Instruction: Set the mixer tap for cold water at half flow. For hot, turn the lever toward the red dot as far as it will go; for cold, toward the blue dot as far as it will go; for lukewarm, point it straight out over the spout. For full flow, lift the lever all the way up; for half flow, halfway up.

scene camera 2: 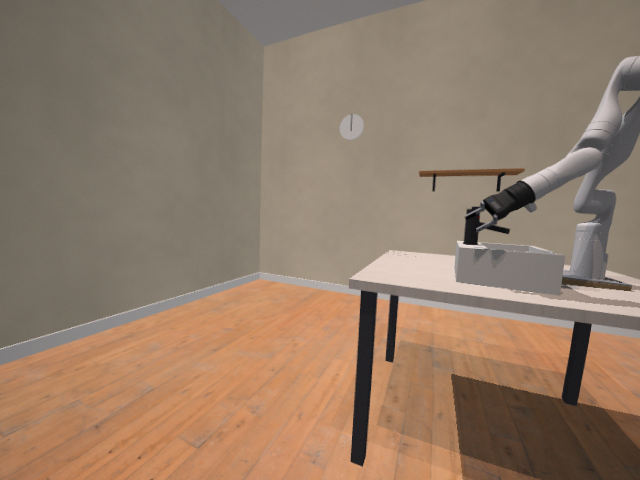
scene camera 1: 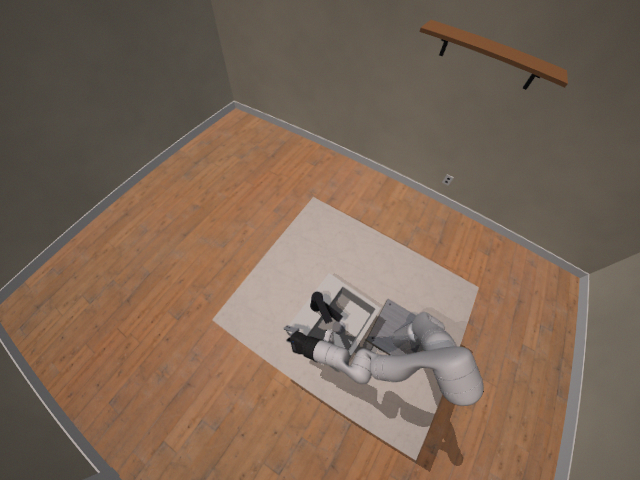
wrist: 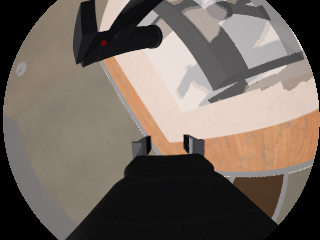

same spot on white sink basin: (wrist: 203, 59) = (scene camera 1: 311, 330)
